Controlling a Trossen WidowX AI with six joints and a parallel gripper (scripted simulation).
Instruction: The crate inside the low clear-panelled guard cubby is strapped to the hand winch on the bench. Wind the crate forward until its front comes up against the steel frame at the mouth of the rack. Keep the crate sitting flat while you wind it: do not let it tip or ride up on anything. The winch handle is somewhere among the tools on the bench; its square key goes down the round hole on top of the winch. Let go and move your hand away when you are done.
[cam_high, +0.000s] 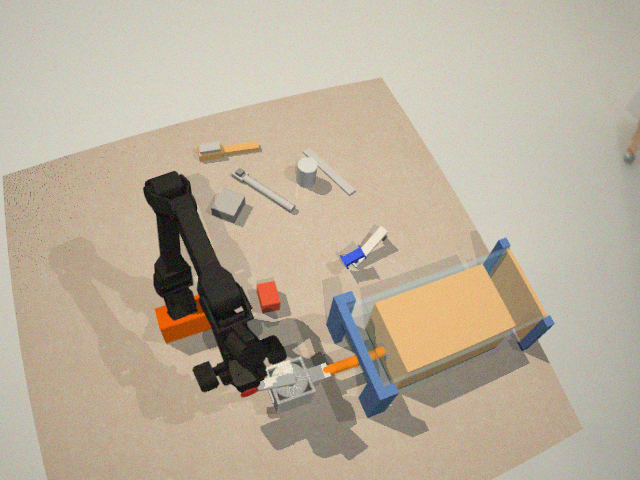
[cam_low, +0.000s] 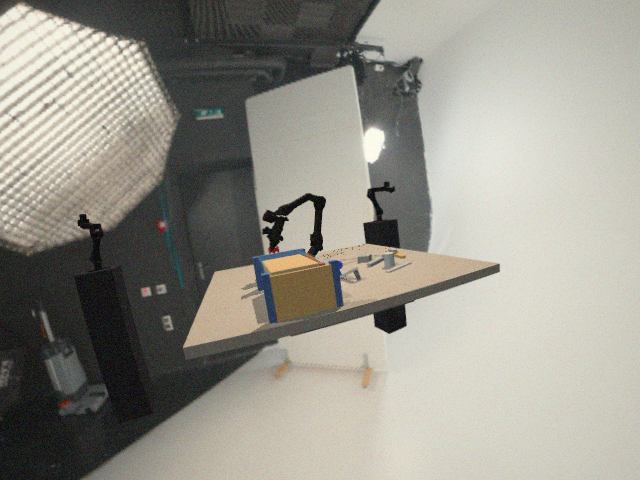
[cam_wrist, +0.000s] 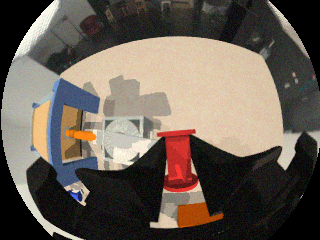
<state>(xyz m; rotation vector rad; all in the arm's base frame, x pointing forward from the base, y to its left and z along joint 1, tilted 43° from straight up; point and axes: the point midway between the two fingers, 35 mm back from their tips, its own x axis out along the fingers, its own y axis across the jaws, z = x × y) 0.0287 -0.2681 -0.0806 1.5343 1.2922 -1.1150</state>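
Right now my gripper tip is 40 mm short of the red-knobbed winch handle, 10 mm to the right of it and 40 mm above it. Also, from my gripper tip: hand winch 80 mm ahead, 10 mm to the right, 110 mm below; blue steel frame 260 mm ahead, 30 mm to the right, 40 mm below; red knob 20 mm to the left, 10 mm below.
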